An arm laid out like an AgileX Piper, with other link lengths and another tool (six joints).
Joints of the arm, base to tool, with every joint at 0 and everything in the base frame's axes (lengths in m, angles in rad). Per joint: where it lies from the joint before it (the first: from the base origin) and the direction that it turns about. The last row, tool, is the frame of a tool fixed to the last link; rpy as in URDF.
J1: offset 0 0 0.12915 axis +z
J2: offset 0 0 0 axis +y
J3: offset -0.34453 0 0.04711 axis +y
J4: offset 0.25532 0 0.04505 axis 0.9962 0 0.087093
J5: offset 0 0 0 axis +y
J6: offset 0.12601 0 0.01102 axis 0.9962 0 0.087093
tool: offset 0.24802 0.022 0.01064 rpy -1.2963 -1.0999 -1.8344
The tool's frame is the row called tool.
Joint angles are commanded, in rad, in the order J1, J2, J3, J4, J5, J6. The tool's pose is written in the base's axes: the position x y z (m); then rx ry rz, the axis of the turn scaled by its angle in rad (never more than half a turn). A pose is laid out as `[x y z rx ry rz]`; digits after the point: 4 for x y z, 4 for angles.
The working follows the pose.
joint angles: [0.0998 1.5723 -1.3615 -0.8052 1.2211 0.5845]
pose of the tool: [0.4262 -0.1945 0.1894 2.2912 -0.8781 0.8343]
Where each joint sits with the arm in this pose, in the base's axes (m; each line is computed from the numbers above, not from the rounded line before):
J1: 0.0000 0.0000 0.1291
J2: 0.0000 0.0000 0.1291
J3: 0.0474 0.0047 0.4736
J4: 0.3052 0.0306 0.4642
J5: 0.3052 0.0306 0.4642
J6: 0.3464 -0.0514 0.3772
the tool: 0.4262 -0.1945 0.1894

